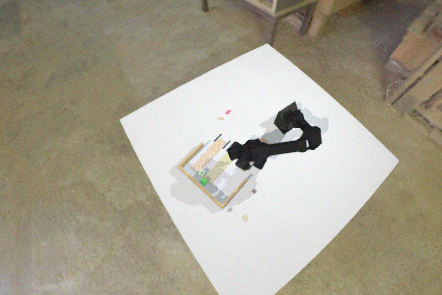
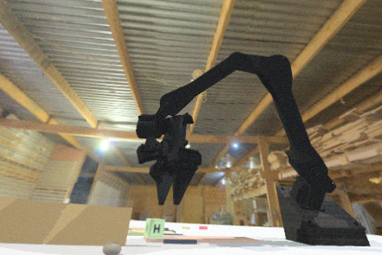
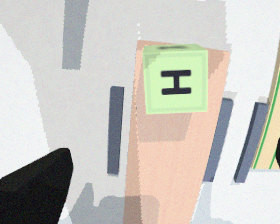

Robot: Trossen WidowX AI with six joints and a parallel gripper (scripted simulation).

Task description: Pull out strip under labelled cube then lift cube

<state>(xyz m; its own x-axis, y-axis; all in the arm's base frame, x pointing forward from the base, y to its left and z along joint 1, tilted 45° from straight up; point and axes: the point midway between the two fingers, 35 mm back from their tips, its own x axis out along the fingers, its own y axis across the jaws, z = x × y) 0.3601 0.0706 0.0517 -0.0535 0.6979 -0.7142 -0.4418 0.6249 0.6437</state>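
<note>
Right now the dark pebble is 150 mm to the left of my gripper tip, 60 mm below it and 50 mm ahead of it. Round my gripper tip: red piece (340 mm to the right, 110 mm behind, 60 mm below).
</note>
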